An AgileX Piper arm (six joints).
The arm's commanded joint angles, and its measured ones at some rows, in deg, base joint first. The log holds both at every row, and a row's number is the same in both.
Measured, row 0: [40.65 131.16 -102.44 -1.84 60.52 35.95]
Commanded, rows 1 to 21: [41.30 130.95 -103.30 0.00 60.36 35.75]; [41.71 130.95 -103.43 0.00 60.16 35.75]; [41.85 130.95 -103.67 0.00 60.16 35.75]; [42.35 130.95 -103.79 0.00 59.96 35.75]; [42.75 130.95 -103.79 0.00 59.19 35.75]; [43.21 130.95 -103.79 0.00 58.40 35.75]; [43.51 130.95 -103.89 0.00 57.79 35.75]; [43.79 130.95 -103.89 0.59 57.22 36.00]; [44.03 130.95 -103.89 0.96 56.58 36.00]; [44.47 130.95 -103.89 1.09 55.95 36.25]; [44.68 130.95 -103.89 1.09 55.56 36.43]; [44.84 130.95 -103.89 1.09 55.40 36.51]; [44.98 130.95 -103.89 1.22 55.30 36.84]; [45.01 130.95 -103.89 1.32 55.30 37.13]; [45.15 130.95 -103.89 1.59 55.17 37.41]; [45.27 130.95 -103.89 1.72 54.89 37.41]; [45.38 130.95 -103.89 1.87 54.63 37.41]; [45.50 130.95 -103.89 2.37 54.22 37.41]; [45.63 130.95 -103.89 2.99 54.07 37.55]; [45.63 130.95 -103.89 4.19 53.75 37.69]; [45.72 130.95 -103.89 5.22 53.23 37.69]
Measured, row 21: [45.07 131.32 -103.01 0.73 56.06 36.99]
